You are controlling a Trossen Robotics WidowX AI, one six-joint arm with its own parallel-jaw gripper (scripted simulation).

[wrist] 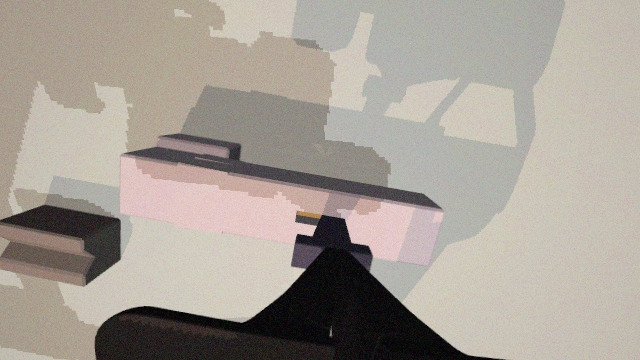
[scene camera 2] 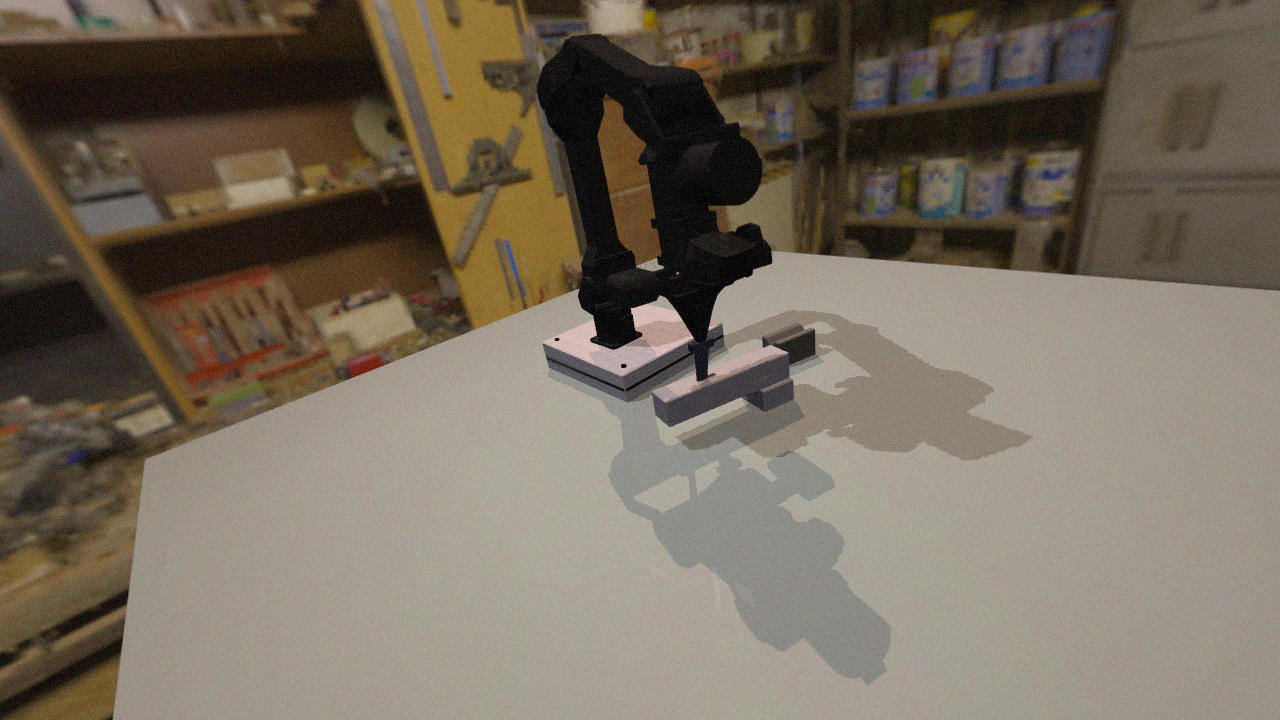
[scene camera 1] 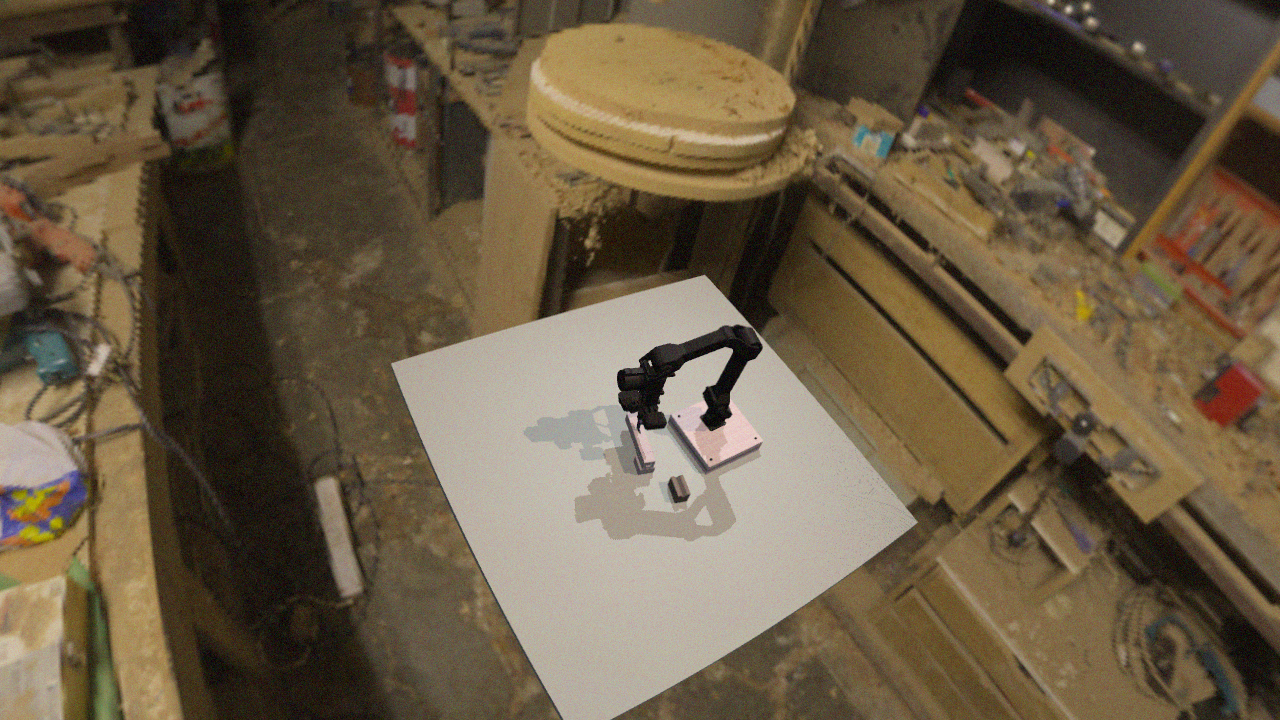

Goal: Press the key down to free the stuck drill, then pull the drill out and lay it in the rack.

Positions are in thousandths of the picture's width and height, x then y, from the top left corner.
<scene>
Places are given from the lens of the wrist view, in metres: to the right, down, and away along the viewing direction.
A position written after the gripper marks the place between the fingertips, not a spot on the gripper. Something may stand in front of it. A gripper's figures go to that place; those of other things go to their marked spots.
gripper (wrist: 521,721): 0.01, 0.03, 0.11
dark key (wrist: 518,646): 0.01, 0.02, 0.13
housing block (wrist: 302,507): -0.07, 0.00, 0.15
The marked spots on the housing block and the dark key are 0.08 m apart.
</scene>
